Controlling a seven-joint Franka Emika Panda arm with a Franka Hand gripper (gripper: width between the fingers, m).
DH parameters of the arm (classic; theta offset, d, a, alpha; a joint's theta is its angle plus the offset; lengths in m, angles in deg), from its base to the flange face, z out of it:
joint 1: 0 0.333 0 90
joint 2: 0 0 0 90
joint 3: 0 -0.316 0.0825 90
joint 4: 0 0 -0.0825 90
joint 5: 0 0.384 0 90
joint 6: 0 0 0.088 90
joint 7: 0 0.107 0 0
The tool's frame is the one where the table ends.
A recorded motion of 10 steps. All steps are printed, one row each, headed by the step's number.
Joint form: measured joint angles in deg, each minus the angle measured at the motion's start. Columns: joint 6, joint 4, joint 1, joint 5, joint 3, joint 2, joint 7.
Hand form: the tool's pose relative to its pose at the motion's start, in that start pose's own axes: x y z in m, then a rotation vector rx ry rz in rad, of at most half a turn. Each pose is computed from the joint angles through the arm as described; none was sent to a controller.
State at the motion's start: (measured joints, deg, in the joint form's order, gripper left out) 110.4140 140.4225 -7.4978 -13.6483 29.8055 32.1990 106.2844
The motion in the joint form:
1: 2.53 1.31 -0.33 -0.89 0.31 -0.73 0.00
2: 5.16 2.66 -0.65 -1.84 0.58 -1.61 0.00
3: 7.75 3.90 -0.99 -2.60 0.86 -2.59 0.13
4: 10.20 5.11 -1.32 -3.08 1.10 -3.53 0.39
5: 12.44 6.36 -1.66 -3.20 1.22 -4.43 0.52
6: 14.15 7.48 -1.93 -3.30 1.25 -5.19 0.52
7: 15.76 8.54 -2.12 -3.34 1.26 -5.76 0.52
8: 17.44 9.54 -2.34 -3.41 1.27 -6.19 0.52
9: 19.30 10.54 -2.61 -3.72 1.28 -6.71 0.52
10: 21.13 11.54 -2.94 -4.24 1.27 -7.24 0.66
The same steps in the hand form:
1: 0.0017 -0.0023 0.0114 0.0131 0.0109 0.0000
2: 0.0029 -0.0045 0.0236 0.0252 0.0237 -0.0024
3: 0.0042 -0.0065 0.0356 0.0361 0.0338 -0.0012
4: 0.0051 -0.0078 0.0472 0.0446 0.0397 0.0034
5: 0.0052 -0.0078 0.0590 0.0484 0.0415 0.0067
6: 0.0049 -0.0069 0.0696 0.0476 0.0443 0.0061
7: 0.0042 -0.0055 0.0786 0.0486 0.0447 0.0046
8: 0.0038 -0.0042 0.0862 0.0539 0.0435 0.0034
9: 0.0037 -0.0031 0.0939 0.0617 0.0452 0.0006
10: 0.0041 -0.0018 0.1016 0.0697 0.0496 -0.0016

